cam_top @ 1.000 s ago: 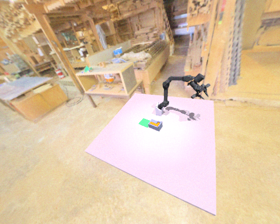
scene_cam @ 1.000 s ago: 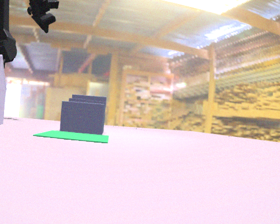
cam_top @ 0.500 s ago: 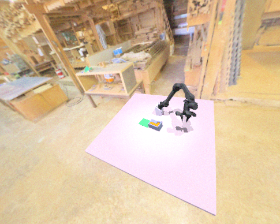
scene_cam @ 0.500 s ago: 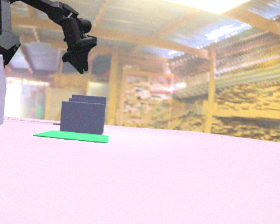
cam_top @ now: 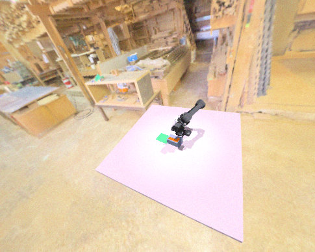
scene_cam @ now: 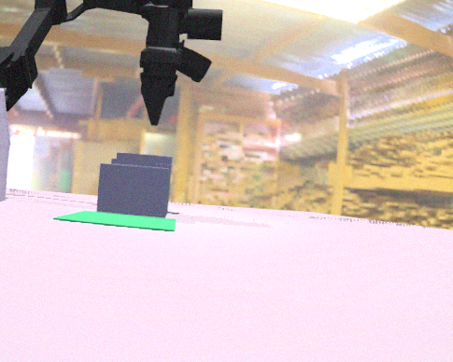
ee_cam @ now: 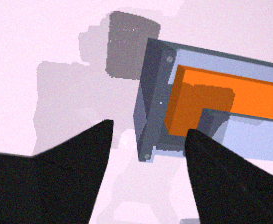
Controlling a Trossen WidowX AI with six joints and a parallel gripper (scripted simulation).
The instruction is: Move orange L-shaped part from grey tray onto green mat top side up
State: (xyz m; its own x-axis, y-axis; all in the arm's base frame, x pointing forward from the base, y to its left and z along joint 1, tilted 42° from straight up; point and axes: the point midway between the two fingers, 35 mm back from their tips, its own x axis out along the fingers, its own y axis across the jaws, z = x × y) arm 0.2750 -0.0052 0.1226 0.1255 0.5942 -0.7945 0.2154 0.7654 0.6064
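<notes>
Now: gripper tip 30 mm past the orange L-shaped part, 70 mm to the left of it and 100 mm above it. The rest, counted from my gripper tip: green mat 70 mm behind, 230 mm to the right, 160 mm below.
</notes>
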